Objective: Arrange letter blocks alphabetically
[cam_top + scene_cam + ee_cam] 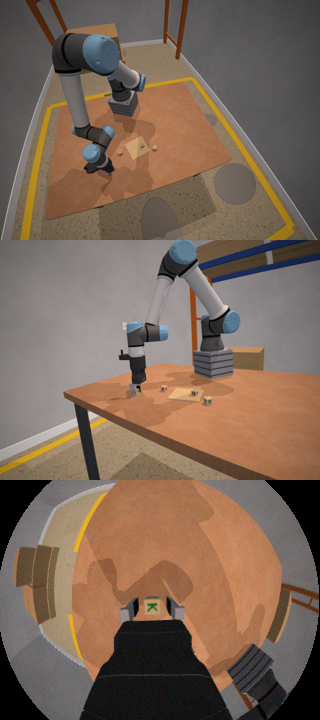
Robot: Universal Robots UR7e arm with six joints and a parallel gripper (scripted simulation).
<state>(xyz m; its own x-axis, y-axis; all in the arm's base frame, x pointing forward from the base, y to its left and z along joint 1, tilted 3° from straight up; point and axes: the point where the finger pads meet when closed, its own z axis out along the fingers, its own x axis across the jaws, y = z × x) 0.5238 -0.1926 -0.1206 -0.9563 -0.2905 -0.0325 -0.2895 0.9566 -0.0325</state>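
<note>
Right now my hand is 12 cm past the tan mat, 22 cm to the right of it and 2 cm above it.
</note>
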